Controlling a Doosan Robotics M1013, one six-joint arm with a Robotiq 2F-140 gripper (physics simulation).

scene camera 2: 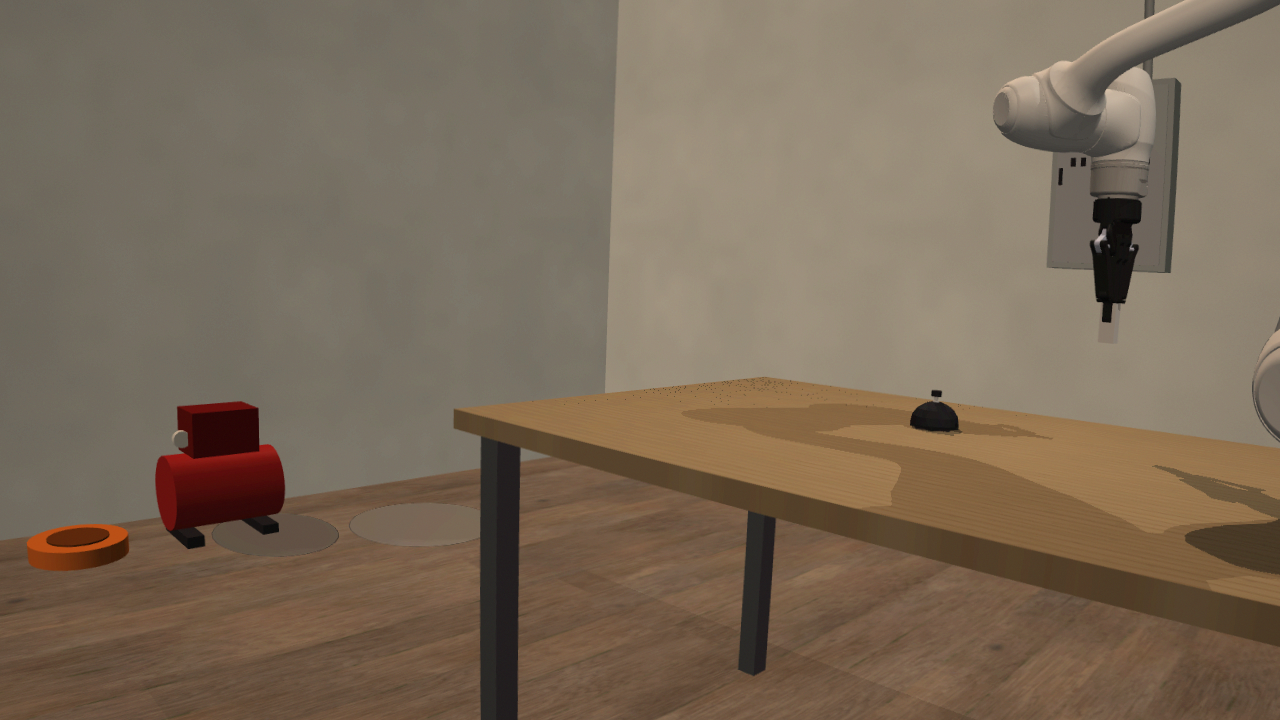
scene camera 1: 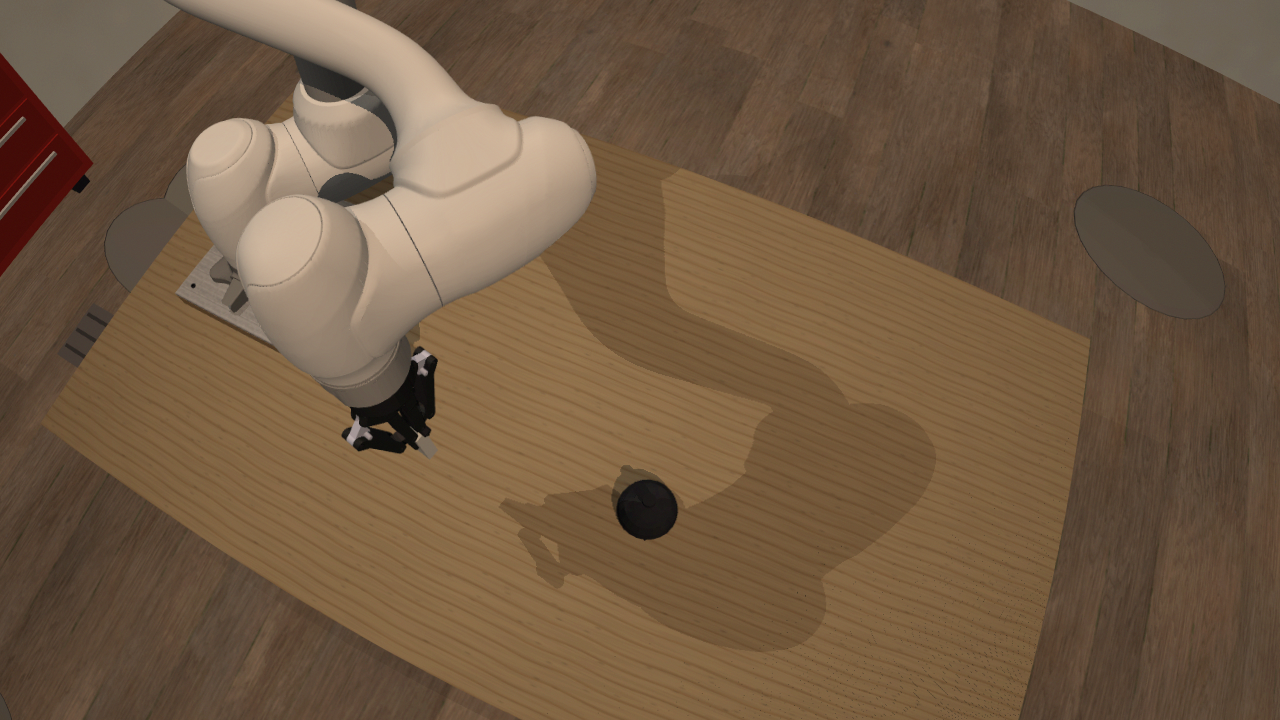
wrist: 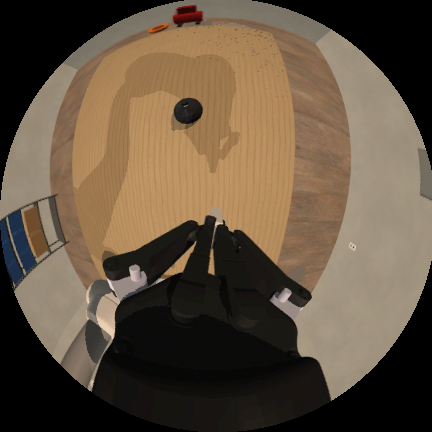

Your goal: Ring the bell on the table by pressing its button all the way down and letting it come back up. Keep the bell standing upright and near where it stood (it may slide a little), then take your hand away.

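Frame: origin at the arm's base, x right, y down, z ahead, level; metres.
Where they show: gripper, fingertip midpoint: [scene camera 2: 1107, 342] [scene camera 1: 425, 448] [wrist: 214, 214].
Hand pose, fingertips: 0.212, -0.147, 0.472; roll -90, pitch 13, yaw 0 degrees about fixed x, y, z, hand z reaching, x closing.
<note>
Each offset is from my fingertips to the top centre of the thing, as dx, dy, dz. Level surfaces: height alone.
A black domed bell @[-0.078, +0.105, +0.264] [scene camera 1: 647, 509] [scene camera 2: 934, 417] [wrist: 188, 111] stands upright on the wooden table @[dy +0.171] [scene camera 1: 966, 376] [scene camera 2: 626, 443] [wrist: 260, 125]. Its small black button @[-0.078, +0.105, +0.264] [scene camera 2: 936, 393] sticks up on a light stem above the dome. My gripper [scene camera 1: 426, 445] [scene camera 2: 1109, 324] [wrist: 214, 214] is shut, with its fingertips together and nothing between them. It points down and hangs high above the table, well apart from the bell. In the scene camera 1 view it is to the upper left of the bell; in the scene camera 2 view it is to the right of and above it.
The arm's pale base plate [scene camera 1: 198, 288] is at the table's left end in the scene camera 1 view. The arm's shadow falls around the bell. A red compressor [scene camera 2: 221, 483] and an orange disc [scene camera 2: 77, 548] are on the floor, away from the table. A grey wall box [scene camera 2: 1065, 223] is behind the gripper.
</note>
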